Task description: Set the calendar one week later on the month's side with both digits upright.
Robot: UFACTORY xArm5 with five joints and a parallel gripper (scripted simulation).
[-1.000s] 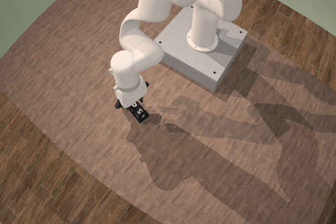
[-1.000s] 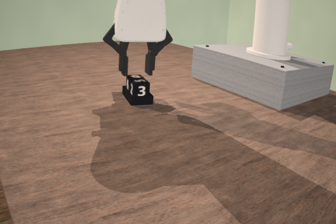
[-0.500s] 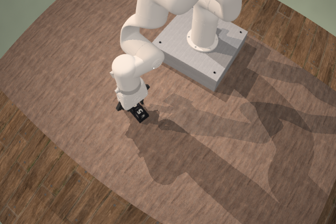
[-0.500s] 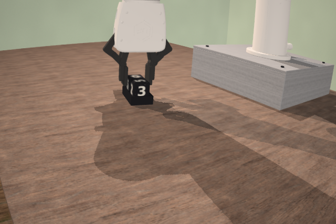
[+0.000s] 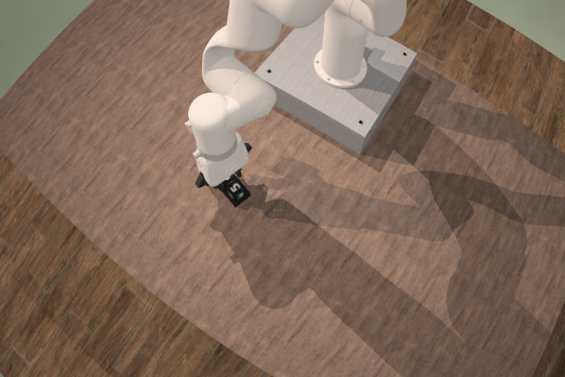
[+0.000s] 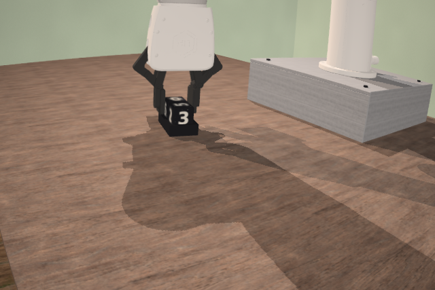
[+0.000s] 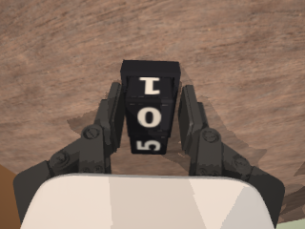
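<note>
Right now my hand is 10 mm short of the tray, 20 mm to the right of it and 30 mm above it. The rest, counted from my hand: cube 10 mm ahead, 30 mm to the left, 10 mm below.
</note>
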